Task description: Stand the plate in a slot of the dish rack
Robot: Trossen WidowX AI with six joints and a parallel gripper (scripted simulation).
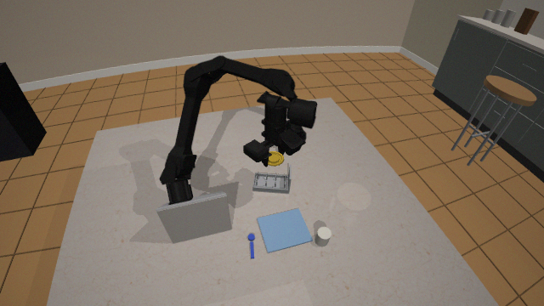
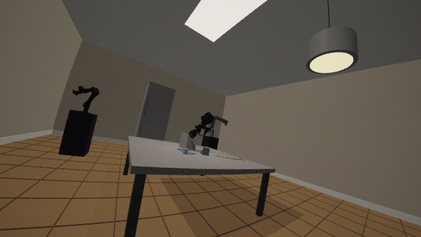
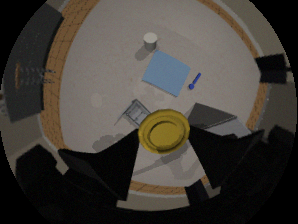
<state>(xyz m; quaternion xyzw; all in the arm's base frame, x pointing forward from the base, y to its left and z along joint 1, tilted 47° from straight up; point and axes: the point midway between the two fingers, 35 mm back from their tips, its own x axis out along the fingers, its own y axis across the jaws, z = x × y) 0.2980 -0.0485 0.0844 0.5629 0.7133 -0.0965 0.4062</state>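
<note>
Right now my gripper tip is 2 cm short of the grey dish rack, 7 cm to the right of it and 17 cm above it. Round my gripper tip: yellow plate: 1 cm above; then blue mat: 1 cm ahead, 13 cm to the right, 19 cm below; then blue spoon: 11 cm behind, 15 cm to the right, 19 cm below.
</note>
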